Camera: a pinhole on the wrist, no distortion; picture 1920 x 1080 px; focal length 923.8 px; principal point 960.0 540.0 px. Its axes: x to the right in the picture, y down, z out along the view. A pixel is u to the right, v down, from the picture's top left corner.
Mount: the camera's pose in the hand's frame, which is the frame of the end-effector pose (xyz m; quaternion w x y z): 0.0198 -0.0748 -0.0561 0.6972 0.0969 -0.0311 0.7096
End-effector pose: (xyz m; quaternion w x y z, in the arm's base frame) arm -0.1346 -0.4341 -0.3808 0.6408 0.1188 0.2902 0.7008
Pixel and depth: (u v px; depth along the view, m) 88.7 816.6 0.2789
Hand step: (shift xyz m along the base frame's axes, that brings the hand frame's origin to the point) 0.4203 0.0155 -0.0662
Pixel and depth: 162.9 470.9 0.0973
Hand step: 0.1518 0.0435 -0.0865
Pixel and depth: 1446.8 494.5 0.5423
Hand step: 0.1770 0.2240 0.4630
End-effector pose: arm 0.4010 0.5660 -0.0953 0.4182 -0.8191 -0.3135 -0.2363
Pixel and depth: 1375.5 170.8 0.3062
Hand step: 0.1556 0.2640 -0.0336
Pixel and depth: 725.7 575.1 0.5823
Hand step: -0.1327 0.5723 -0.0540
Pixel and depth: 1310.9 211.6 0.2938
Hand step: 0.1236 0.2562 -0.0247
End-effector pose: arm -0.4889 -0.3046 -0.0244 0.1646 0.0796 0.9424 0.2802
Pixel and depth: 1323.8 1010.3 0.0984
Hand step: 0.0349 -0.0253 -0.0661
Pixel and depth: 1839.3 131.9 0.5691
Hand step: -0.0720 0.6674 -0.3384
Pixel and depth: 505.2 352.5 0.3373
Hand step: -0.0458 -0.0977 -0.3844
